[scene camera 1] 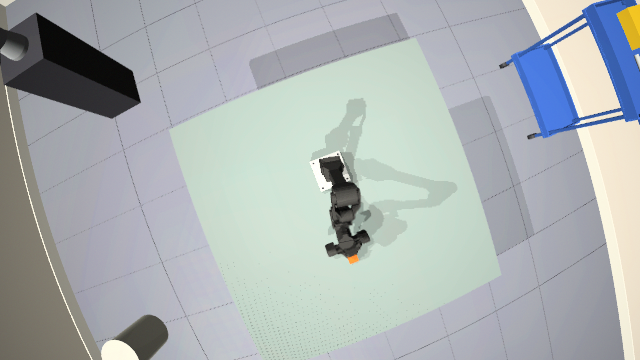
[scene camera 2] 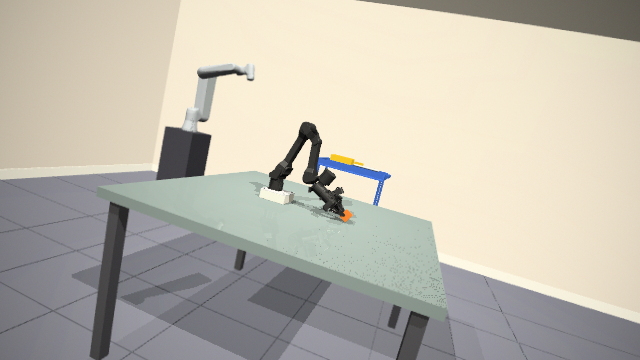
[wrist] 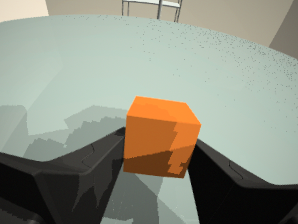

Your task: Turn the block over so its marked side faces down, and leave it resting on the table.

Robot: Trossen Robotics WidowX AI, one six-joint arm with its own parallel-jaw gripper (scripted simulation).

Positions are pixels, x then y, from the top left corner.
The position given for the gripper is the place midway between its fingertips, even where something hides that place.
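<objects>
The gripper (wrist: 158, 137) is holding an orange block (wrist: 160, 137).
</objects>
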